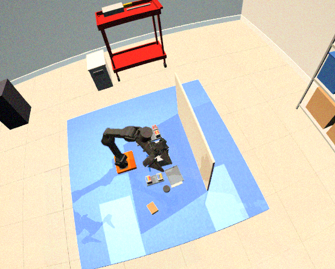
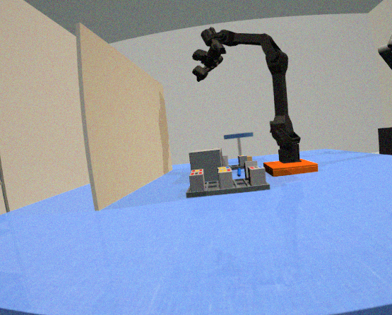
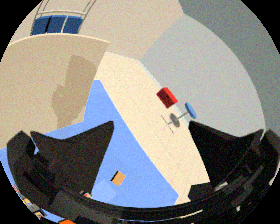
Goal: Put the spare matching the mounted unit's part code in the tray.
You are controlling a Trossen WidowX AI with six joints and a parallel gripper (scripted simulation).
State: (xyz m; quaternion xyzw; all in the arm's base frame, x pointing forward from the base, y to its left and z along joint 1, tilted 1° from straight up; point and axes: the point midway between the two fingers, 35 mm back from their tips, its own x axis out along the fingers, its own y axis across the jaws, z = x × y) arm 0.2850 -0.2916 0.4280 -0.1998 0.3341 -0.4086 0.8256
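My gripper tip is now 540 mm to the right of the grey spare, 410 mm above it and 150 mm past it. Round my gripper tip: flat grey tray: 450 mm below, 140 mm to the left, 40 mm ahead; tall tan panel: 310 mm to the left, 230 mm below, 230 mm ahead; dark disc: 440 mm below, 50 mm to the left, 40 mm behind.
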